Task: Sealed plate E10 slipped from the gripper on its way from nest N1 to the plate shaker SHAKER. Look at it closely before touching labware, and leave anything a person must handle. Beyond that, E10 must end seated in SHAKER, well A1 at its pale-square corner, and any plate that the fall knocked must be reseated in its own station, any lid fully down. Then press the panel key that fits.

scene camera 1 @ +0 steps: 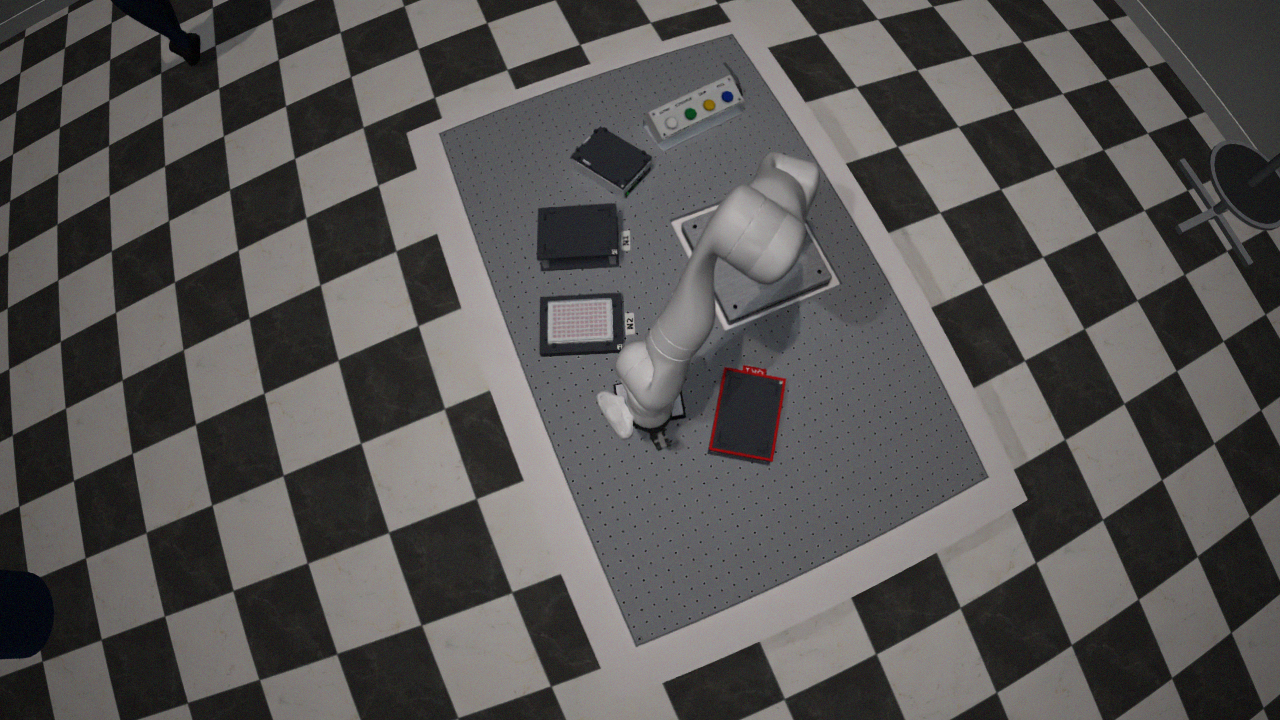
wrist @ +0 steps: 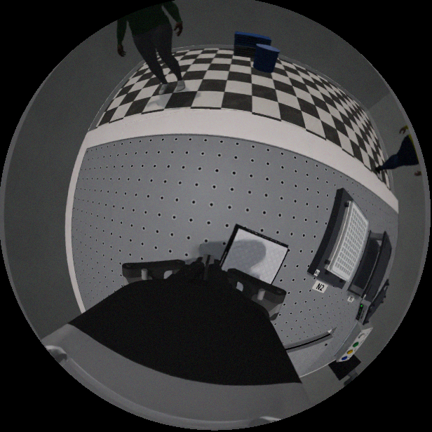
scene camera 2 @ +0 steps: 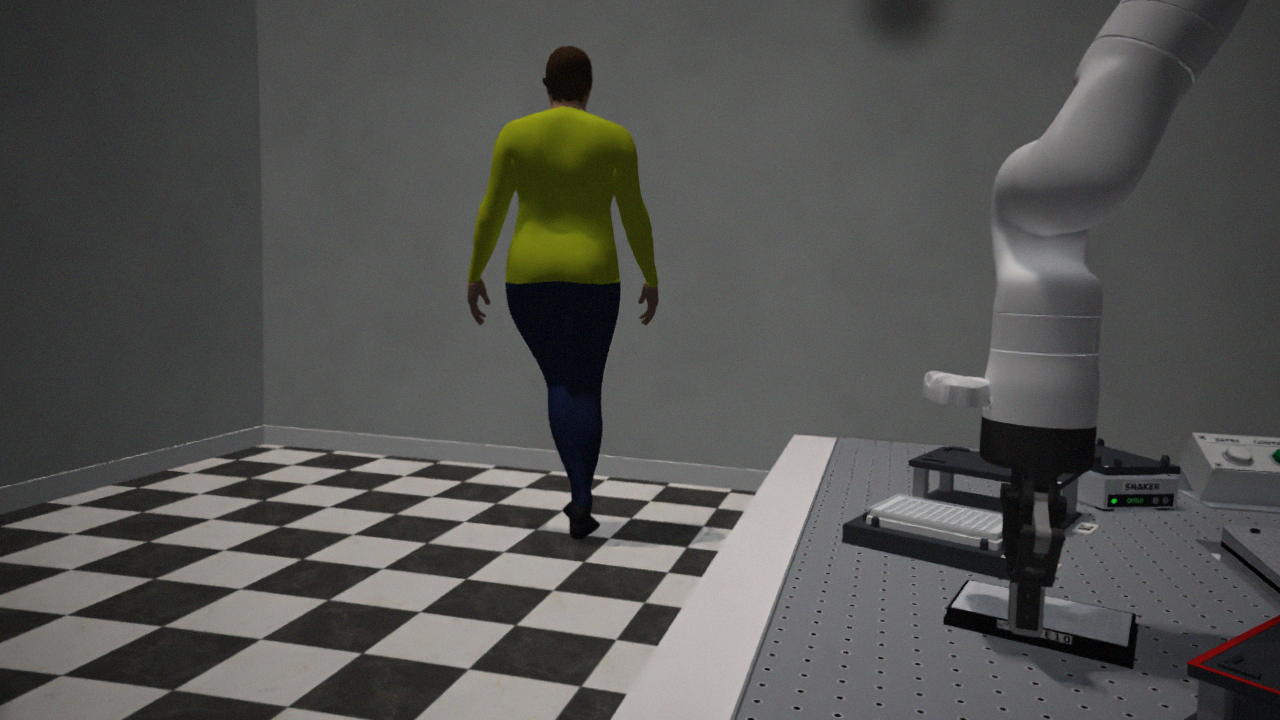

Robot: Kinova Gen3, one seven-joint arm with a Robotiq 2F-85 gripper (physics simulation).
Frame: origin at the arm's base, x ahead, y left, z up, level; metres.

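Where they show: gripper, fingertip midpoint: (scene camera 2: 1024,632).
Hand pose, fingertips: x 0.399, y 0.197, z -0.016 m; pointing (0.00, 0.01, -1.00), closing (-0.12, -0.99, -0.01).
After its pixels a point has its place.
Plate E10 (scene camera 1: 677,405) {x 0.334, y 0.182, z -0.015 m} (scene camera 2: 1092,619) {x 0.340, y 0.154, z -0.015 m} (wrist: 276,256) lies on the bench, pale top up, its E10 label facing the second scene camera; the arm partly hides it from above. My gripper (scene camera 1: 661,440) {x 0.399, y 0.197, z -0.016 m} (scene camera 2: 1026,624) {x 0.399, y 0.197, z -0.016 m} (wrist: 208,261) is shut and empty, close beside the plate's labelled side; contact cannot be told. A clear plate with pinkish wells (scene camera 1: 580,320) {x 0.415, y -0.055, z 0.007 m} (scene camera 2: 935,517) {x 0.427, y -0.032, z 0.007 m} (wrist: 350,241) sits in nest N2 (scene camera 1: 581,350) {x 0.441, y -0.005, z -0.009 m} (scene camera 2: 921,548) {x 0.443, y -0.004, z -0.017 m}. Dark nest N1 (scene camera 1: 577,232) {x 0.333, y -0.220, z 0.030 m} (scene camera 2: 959,461) {x 0.373, y -0.220, z 0.029 m} shows no plate. SHAKER (scene camera 1: 613,159) {x 0.184, y -0.344, z 0.026 m} (scene camera 2: 1129,488) {x 0.171, y -0.282, z 0.000 m} has a green-lit display. The key panel (scene camera 1: 680,111) {x -0.003, y -0.377, z 0.040 m} (scene camera 2: 1208,456) {x 0.061, y -0.361, z 0.032 m} has white, green, yellow and blue keys.
A red-edged dark station (scene camera 1: 747,413) {x 0.232, y 0.266, z 0.011 m} (scene camera 2: 1253,658) {x 0.285, y 0.266, z 0.011 m} stands beside E10. The arm's base plate (scene camera 1: 783,305) {x 0.033, y 0.100, z -0.036 m} is farther back. A person in yellow (scene camera 2: 563,197) and one in green (wrist: 150,20) are off the bench. A blue bin (wrist: 266,57) and a stool (scene camera 1: 1253,183) stand on the floor.
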